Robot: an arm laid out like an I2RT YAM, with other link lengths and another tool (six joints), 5 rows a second.
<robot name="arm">
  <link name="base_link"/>
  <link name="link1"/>
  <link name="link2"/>
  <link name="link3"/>
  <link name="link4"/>
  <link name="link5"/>
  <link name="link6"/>
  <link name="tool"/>
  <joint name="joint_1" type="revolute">
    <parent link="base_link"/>
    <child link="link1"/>
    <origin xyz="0 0 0.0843"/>
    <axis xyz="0 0 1"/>
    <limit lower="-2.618" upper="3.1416"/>
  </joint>
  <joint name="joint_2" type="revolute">
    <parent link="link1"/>
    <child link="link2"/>
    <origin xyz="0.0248 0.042 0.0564"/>
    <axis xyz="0 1 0"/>
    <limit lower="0" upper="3.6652"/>
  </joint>
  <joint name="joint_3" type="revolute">
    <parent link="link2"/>
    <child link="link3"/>
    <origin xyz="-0.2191 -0.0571 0"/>
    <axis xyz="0 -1 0"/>
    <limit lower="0" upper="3.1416"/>
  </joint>
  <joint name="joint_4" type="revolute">
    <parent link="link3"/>
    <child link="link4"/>
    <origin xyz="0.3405 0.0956 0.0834"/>
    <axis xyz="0 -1 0"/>
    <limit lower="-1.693" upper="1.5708"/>
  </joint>
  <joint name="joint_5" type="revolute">
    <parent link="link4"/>
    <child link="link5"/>
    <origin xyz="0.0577 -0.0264 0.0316"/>
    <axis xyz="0 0 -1"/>
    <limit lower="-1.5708" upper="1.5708"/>
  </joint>
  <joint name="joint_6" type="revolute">
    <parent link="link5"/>
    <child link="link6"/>
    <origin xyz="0.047 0 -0.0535"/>
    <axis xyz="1 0 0"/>
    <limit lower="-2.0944" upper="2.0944"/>
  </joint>
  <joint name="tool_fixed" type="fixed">
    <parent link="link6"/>
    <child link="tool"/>
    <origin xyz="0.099 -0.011 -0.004" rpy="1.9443 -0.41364 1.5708"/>
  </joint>
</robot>
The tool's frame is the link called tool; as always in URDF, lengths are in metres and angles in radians.
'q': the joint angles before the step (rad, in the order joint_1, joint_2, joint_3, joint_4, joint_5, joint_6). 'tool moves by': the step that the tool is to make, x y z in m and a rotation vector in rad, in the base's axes. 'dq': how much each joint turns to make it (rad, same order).
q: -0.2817 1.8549 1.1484 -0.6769 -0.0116 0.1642
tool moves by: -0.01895 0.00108 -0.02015 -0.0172 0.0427 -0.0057
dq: 0.0000 0.0000 -0.0656 0.0294 0.0289 0.0008
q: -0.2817 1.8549 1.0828 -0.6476 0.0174 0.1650
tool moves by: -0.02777 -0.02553 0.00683 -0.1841 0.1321 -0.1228
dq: -0.0015 0.0000 0.0000 -0.0888 0.2255 0.0984
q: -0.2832 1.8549 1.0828 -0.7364 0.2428 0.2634
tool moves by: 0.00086 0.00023 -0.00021 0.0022 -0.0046 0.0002
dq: 0.0000 0.0000 0.0000 0.0038 -0.0034 0.0000
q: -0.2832 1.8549 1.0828 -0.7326 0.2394 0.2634
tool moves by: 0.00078 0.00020 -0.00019 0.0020 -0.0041 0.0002
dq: -0.0001 0.0000 0.0000 0.0034 -0.0031 0.0000
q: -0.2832 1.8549 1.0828 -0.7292 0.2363 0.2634
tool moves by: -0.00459 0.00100 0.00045 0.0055 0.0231 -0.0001
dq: -0.0004 0.0000 0.0000 -0.0236 0.0012 -0.0004
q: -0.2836 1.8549 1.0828 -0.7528 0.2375 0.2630
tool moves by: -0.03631 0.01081 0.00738 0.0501 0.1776 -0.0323
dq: 0.0000 0.0001 0.0001 -0.1923 0.0000 0.0332
